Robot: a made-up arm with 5 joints. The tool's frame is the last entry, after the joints.
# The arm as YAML. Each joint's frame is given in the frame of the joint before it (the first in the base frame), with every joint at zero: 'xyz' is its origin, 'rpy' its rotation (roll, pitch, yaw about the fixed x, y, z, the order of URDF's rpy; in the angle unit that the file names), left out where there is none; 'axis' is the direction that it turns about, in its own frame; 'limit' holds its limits. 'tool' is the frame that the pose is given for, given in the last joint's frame.
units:
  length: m
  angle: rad
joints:
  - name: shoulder
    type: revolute
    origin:
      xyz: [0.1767, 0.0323, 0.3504]
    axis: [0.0, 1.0, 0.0]
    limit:
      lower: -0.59
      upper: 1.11
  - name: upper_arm
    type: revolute
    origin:
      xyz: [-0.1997, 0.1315, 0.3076]
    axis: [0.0, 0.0, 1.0]
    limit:
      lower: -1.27
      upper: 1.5
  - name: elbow
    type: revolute
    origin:
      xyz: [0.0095, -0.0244, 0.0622]
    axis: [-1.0, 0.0, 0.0]
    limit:
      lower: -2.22
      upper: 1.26
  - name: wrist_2
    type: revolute
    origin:
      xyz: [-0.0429, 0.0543, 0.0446]
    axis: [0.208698, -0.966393, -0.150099]
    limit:
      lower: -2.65
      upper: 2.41
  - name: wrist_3
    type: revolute
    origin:
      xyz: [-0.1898, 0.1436, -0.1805]
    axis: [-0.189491, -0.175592, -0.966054]
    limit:
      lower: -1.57
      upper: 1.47
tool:
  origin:
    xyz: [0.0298, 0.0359, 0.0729]
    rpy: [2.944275, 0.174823, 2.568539]
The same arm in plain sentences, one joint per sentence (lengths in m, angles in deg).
The arm has five revolute joints in a row. What follows holds with every joint at zero, and every direction is one of the base frame's. Joint 1 lies 0.1767 m along +x and 0.0323 m along +y and 0.3504 m along +z from the base frame's origin and rotates about +y, from -33.8 to 63.6 deg. Joint 2 lies 0.1997 m along -x and 0.1315 m along +y and 0.3076 m along +z from joint 1 and rotates about +z, from -72.77 to 85.94 deg. Joint 3 lies 0.0095 m along +x and 0.0244 m along -y and 0.0622 m along +z from joint 2 and rotates about -x, from -127.2 to 72.19 deg. Joint 4 lies 0.0429 m along -x and 0.0543 m along +y and 0.0446 m along +z from joint 3 and rotates about the direction (0.208698, -0.966393, -0.150099), from -151.83 to 138.08 deg. Joint 5 lies 0.1898 m along -x and 0.1436 m along +y and 0.1805 m along -z from joint 4 and rotates about the direction (-0.189491, -0.175592, -0.966054), from -89.95 to 84.22 deg. The tool frame, which is the frame that the pose is given for, lies 0.0298 m along +x and 0.0359 m along +y and 0.0729 m along +z from joint 5; its axes are the base frame's turned by roll 168.69, pitch 10.02 and yaw 147.17 deg (as in URDF: about the fixed x, then y, then z).
